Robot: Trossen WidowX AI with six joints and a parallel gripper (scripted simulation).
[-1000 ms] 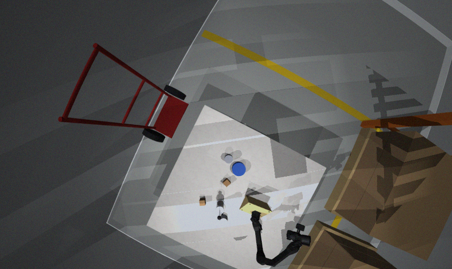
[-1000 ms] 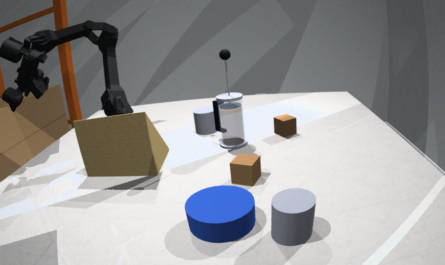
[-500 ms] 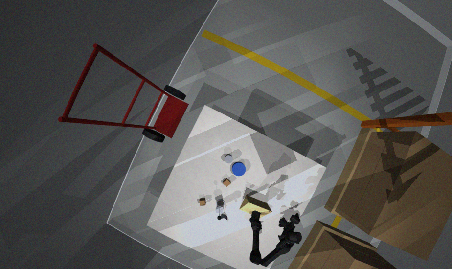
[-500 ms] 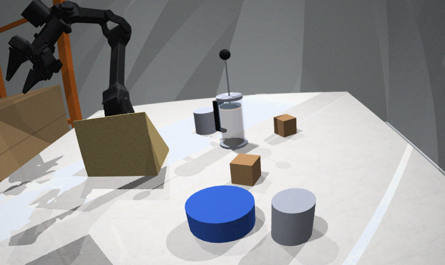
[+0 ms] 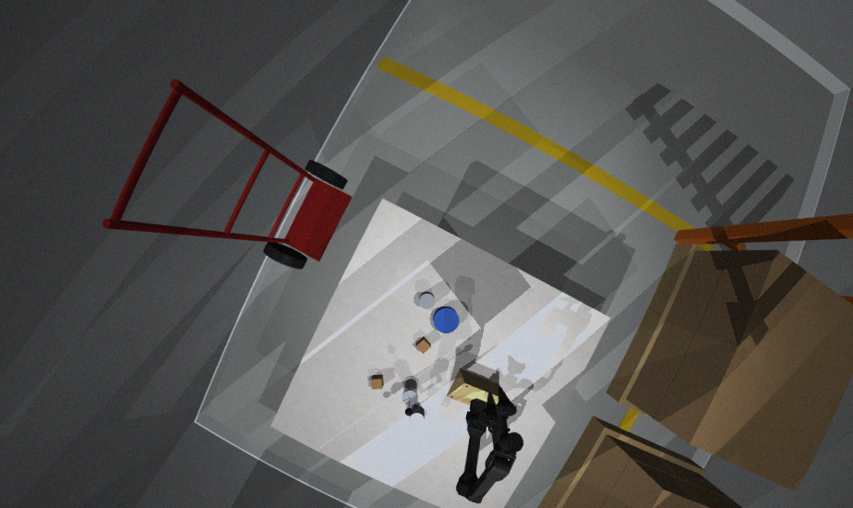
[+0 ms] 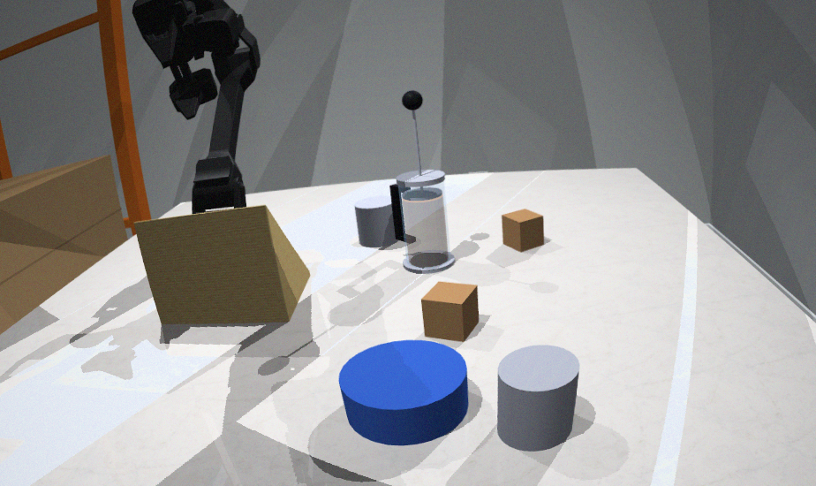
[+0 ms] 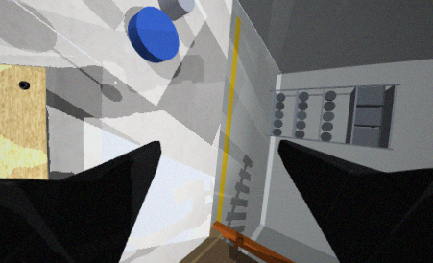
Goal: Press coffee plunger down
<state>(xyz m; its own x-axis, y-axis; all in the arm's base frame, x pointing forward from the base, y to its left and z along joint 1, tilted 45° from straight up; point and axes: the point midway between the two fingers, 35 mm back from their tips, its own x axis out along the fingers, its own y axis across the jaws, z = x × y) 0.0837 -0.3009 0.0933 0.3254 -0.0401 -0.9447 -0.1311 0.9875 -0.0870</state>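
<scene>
The glass coffee press lies 220 mm ahead of my gripper tip, 270 mm to the left of it and 200 mm below it. From my gripper tip the other things lie so: blue disc (230 mm ahead, 110 mm to the right, 310 mm below).
</scene>
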